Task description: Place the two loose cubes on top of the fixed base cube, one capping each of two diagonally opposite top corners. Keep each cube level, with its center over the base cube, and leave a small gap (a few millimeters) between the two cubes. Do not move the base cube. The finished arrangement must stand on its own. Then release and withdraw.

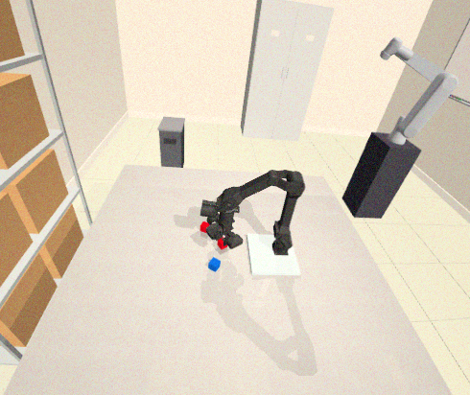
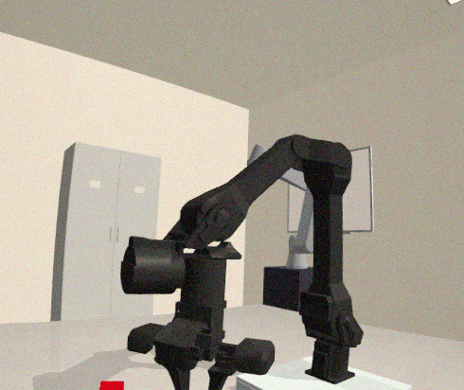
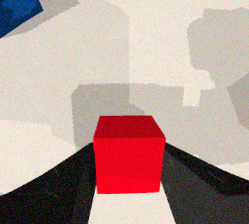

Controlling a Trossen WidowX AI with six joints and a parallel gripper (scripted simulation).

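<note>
My gripper tip is 30 mm short of the blue base cube and 110 mm to the right of it.
</note>
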